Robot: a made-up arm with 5 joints. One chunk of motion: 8 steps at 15 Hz.
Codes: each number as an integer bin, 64 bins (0 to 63) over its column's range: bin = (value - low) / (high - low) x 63, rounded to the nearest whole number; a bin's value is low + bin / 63 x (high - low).
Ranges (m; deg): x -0.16..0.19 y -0.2..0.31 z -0.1..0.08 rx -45..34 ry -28..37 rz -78..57
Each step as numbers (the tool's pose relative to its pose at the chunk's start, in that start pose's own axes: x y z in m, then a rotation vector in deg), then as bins.
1 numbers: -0.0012 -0.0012 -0.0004 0.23 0.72 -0.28
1 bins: 29 25 35 36 28 36
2 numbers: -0.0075 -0.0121 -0.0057 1.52 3.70 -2.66
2 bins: 27 23 33 37 31 35
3 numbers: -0.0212 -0.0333 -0.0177 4.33 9.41 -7.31
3 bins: 25 21 29 39 36 33
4 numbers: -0.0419 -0.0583 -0.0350 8.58 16.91 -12.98
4 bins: 21 18 23 43 44 30
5 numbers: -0.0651 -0.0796 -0.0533 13.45 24.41 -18.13
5 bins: 17 15 16 47 51 28
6 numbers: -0.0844 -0.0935 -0.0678 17.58 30.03 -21.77
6 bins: 14 13 11 50 56 26
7 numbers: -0.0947 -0.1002 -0.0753 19.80 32.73 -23.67
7 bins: 12 12 9 52 59 25
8 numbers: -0.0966 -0.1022 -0.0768 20.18 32.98 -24.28
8 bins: 11 12 8 52 59 25
